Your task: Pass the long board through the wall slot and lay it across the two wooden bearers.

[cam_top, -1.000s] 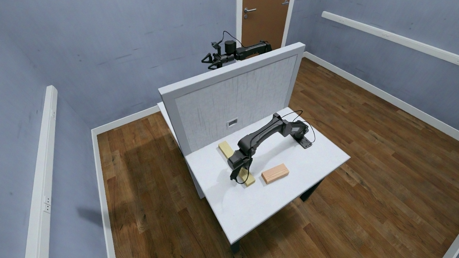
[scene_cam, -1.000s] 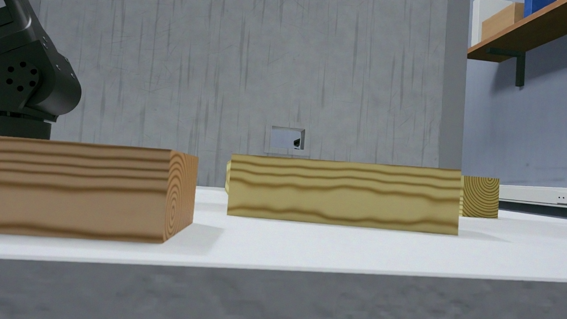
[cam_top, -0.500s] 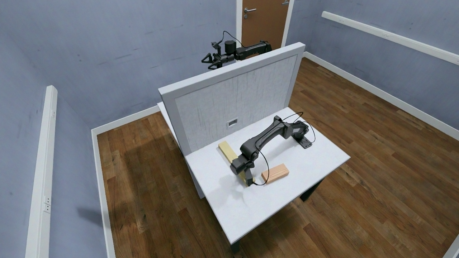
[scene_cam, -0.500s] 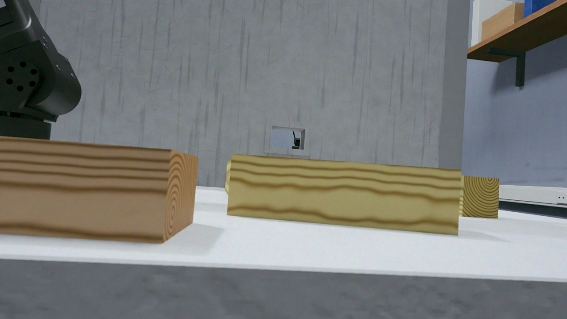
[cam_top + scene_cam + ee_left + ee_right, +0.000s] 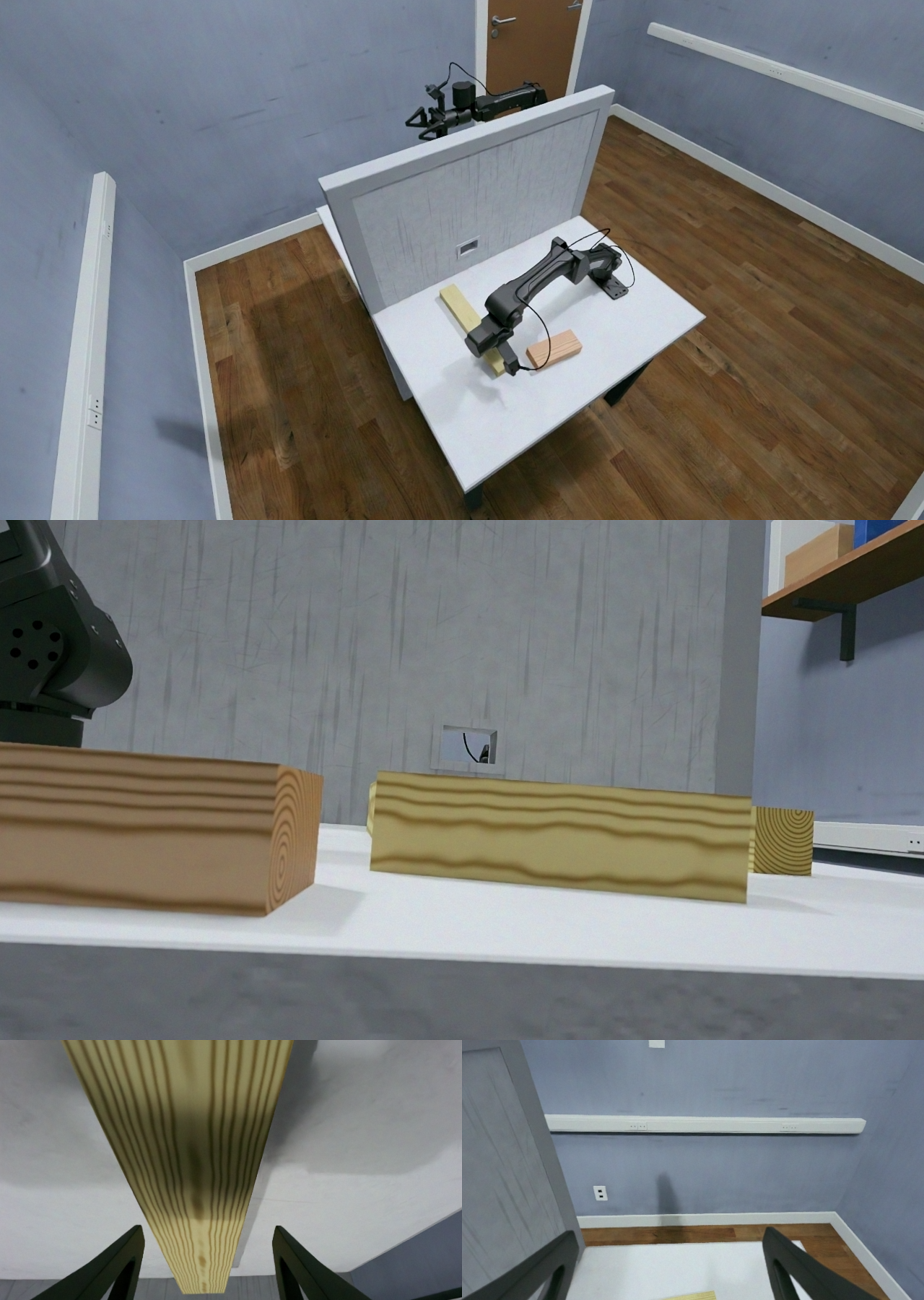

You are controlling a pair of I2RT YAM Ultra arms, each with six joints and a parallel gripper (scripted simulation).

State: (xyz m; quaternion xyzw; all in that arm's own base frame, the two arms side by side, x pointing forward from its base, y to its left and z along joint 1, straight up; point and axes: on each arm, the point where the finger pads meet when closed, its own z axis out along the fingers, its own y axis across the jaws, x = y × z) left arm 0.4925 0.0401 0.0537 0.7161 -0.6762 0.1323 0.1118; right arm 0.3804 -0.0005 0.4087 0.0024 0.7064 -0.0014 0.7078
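Right now my left hand is 7 cm to the left of the long pale board, 4 cm above it and 1 cm past it. Round my left hand: brown offcut 16 cm behind, 12 cm to the left, 3 cm below; then pale wooden bearer 54 cm to the right, 4 cm ahead, 3 cm below.
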